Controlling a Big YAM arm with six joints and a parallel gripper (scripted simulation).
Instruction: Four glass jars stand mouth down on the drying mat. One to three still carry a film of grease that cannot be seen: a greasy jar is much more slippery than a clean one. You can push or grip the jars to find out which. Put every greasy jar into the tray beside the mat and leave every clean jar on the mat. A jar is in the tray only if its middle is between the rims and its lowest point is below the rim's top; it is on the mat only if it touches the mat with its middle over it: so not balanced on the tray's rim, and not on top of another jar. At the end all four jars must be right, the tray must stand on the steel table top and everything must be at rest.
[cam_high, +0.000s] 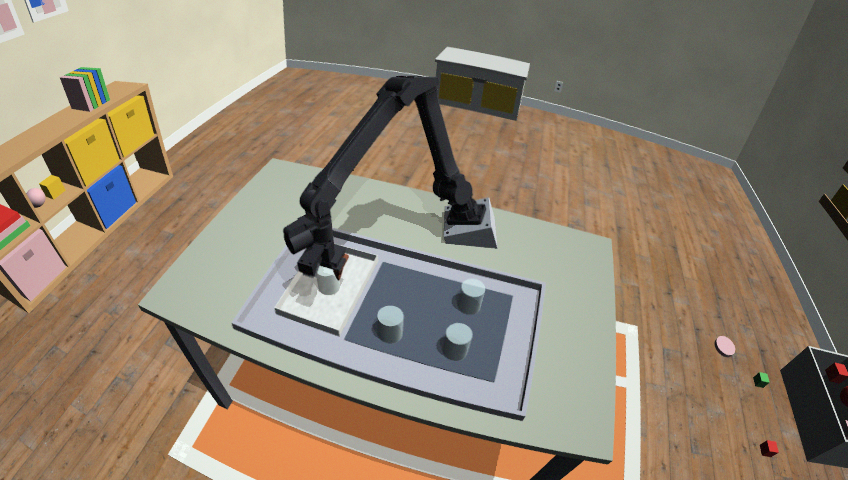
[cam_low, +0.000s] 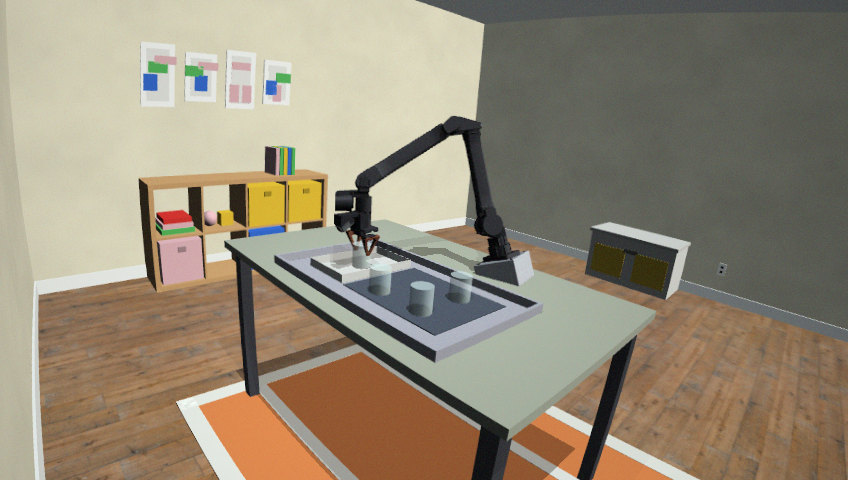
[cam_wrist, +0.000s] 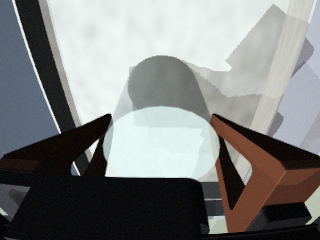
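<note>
My hand is 5 cm above the white tray. The rest, counted from my hand: dark drying mat 1 cm behind, 32 cm to the left, 6 cm below.
</note>
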